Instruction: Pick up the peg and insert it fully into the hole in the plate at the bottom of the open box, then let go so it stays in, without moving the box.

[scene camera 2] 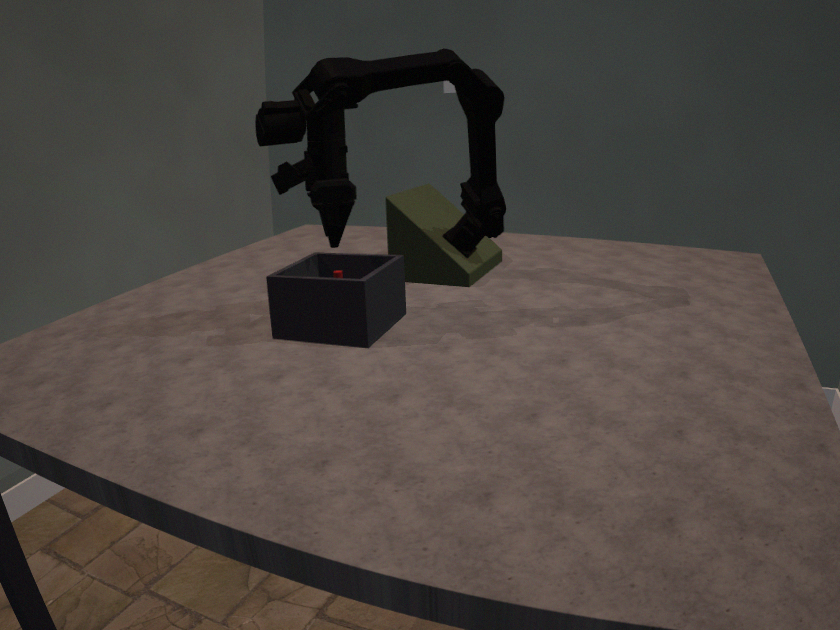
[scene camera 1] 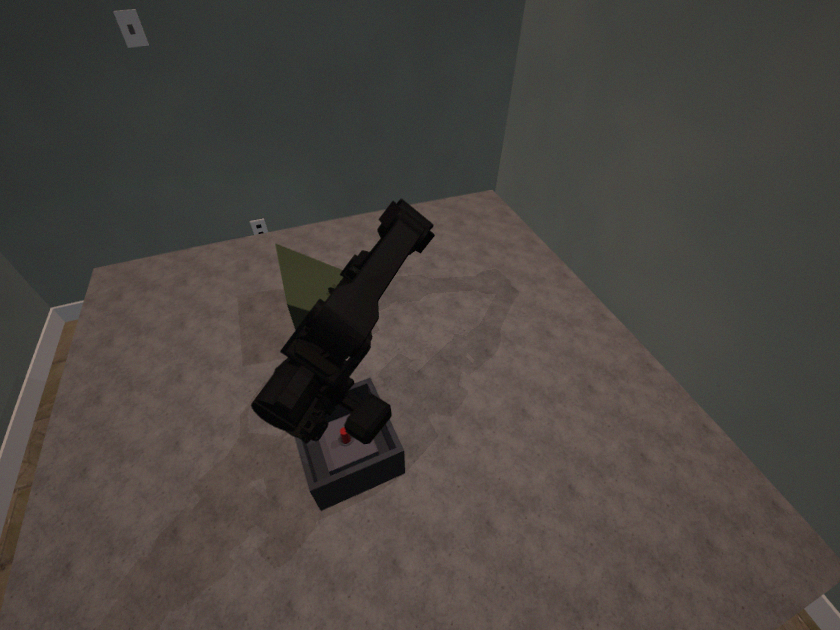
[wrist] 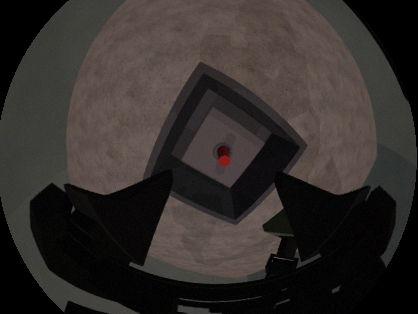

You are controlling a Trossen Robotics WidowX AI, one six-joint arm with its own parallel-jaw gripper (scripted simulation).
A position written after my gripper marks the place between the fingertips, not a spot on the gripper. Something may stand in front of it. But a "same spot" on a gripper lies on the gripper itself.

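Labels:
You can see my gripper in scene camera 1 [338,421], and my gripper shows in scene camera 2 and in the wrist view as well. For my gripper, [wrist: 122,224] and [scene camera 2: 329,207] are the same spot. There's a dark box too: the dark box shows in the wrist view [207,87], in scene camera 1 and in scene camera 2. For the dark box, [scene camera 1: 327,490] and [scene camera 2: 281,293] are the same spot.

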